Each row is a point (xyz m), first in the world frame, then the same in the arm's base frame.
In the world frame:
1: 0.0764 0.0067 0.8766
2: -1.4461 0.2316 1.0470
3: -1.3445 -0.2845 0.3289
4: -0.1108 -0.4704 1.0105
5: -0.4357 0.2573 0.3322
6: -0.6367 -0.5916 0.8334
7: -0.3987 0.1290 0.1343
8: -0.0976 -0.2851 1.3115
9: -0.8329 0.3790 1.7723
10: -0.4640 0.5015 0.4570
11: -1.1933 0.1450 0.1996
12: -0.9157 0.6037 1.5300
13: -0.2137 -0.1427 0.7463
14: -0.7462 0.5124 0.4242
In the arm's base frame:
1: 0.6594 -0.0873 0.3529
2: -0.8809 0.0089 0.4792
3: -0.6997 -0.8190 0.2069
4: 0.5427 -0.4052 0.7603
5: 0.1203 -0.2802 -0.1890
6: 0.0415 -0.6711 0.7347
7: 0.1771 -0.4962 -0.2731
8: 0.5265 -0.0759 0.8884
9: -0.3012 0.6368 0.9191
10: 0.0558 -0.0158 -0.2332
11: -0.6118 -0.5402 -0.1654
12: -0.4141 0.6577 0.5984
13: 0.3952 -0.3187 0.3621
14: -0.2247 -0.0611 -0.2427

